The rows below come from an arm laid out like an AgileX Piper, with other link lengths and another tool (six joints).
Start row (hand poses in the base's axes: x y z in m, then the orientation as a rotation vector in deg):
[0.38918 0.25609 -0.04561 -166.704 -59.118 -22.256]
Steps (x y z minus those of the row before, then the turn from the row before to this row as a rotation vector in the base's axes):
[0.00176 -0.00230 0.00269 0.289 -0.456 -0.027]
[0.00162 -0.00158 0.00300 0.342 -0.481 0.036]
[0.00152 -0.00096 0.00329 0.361 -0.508 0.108]
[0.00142 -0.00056 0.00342 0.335 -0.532 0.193]
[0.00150 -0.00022 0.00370 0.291 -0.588 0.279]
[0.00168 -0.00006 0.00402 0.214 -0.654 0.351]
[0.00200 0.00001 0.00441 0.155 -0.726 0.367]
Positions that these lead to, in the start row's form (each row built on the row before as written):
[0.39094 0.25379 -0.04292 -166.515 -58.995 -23.054]
[0.39256 0.25221 -0.03992 -166.239 -58.937 -23.906]
[0.39408 0.25125 -0.03663 -165.899 -58.972 -24.800]
[0.39550 0.25069 -0.03321 -165.525 -59.141 -25.714]
[0.39700 0.25047 -0.02951 -165.132 -59.459 -26.687]
[0.39868 0.25041 -0.02549 -164.757 -59.925 -27.723]
[0.40068 0.25042 -0.02108 -164.419 -60.453 -28.842]

